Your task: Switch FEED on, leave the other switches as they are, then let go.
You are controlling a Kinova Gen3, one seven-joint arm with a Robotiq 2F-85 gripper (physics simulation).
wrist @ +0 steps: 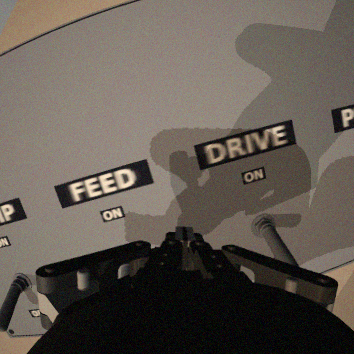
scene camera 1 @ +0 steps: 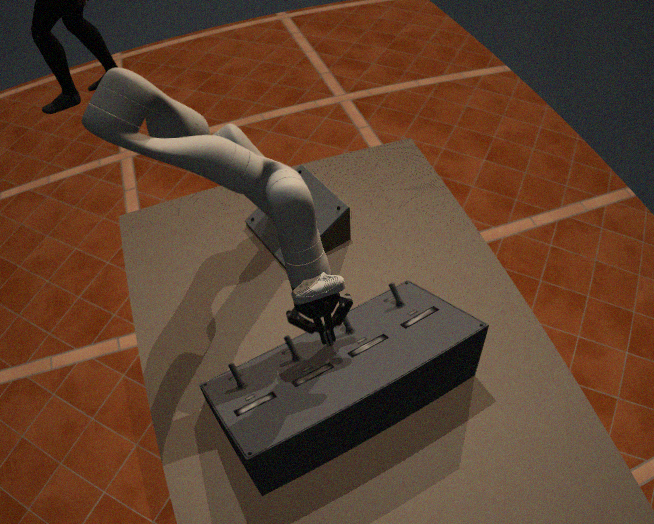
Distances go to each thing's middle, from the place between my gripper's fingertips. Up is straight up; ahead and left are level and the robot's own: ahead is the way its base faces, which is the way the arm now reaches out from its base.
I see my gripper 6 cm short of the grey switch box (scene camera 1: 291, 415), 1 cm to the left of it and 2 cm above it.
